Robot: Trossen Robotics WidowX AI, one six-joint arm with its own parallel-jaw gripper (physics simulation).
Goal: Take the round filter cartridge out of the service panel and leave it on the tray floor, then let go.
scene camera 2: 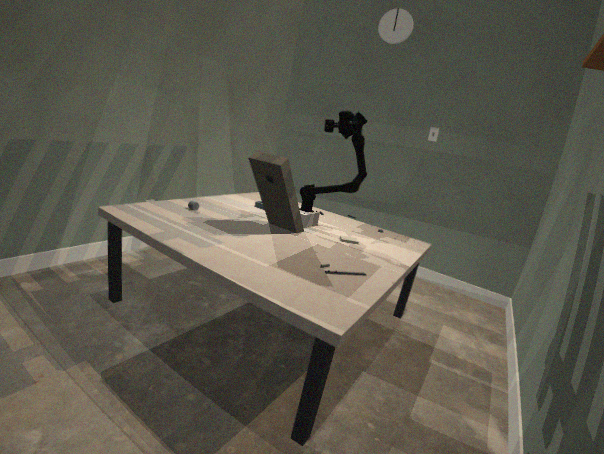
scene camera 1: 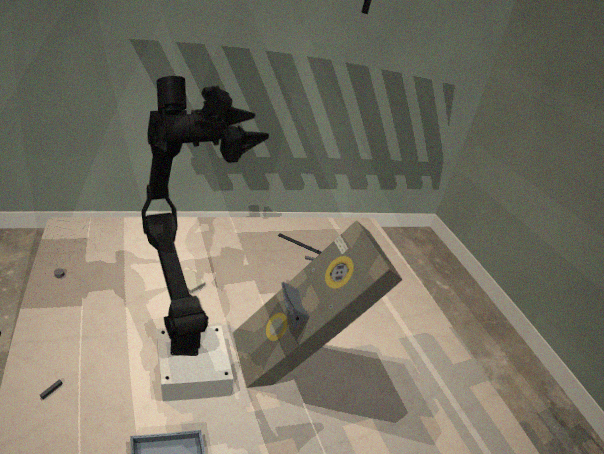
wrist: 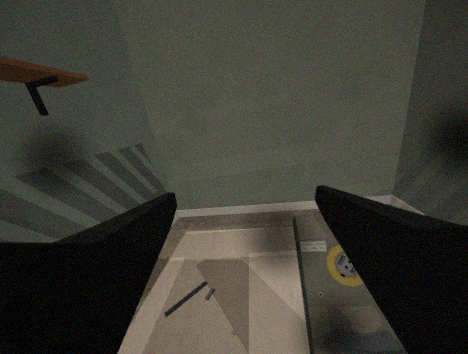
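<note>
The service panel [scene camera 1: 365,265] [scene camera 2: 278,200] [wrist: 312,272] is a thick grey-brown slab leaning at a tilt on the table. A round grey piece with dark spots [scene camera 1: 339,272] [wrist: 344,265], seemingly the filter cartridge, sits inside its upper yellow ring. A right finger partly hides it in the wrist view. A second yellow ring [scene camera 1: 269,330] is lower on the face, with a blue-grey flap [scene camera 1: 295,303] between them. The blue-grey tray [scene camera 1: 166,435] is cut off at scene camera 1's bottom edge. My gripper [scene camera 1: 261,125] [scene camera 2: 329,125] [wrist: 245,195] is open and empty, high above the table, apart from the panel.
A long dark rod [scene camera 1: 300,243] [scene camera 2: 345,273] [wrist: 185,299] and a short grey piece [scene camera 1: 309,258] [scene camera 2: 325,265] [wrist: 210,294] lie beyond the panel. A dark cylinder [scene camera 1: 51,389] and grey knob [scene camera 1: 59,273] lie left of the arm's base [scene camera 1: 197,367]. A grey ball [scene camera 2: 193,205] also stands on the table.
</note>
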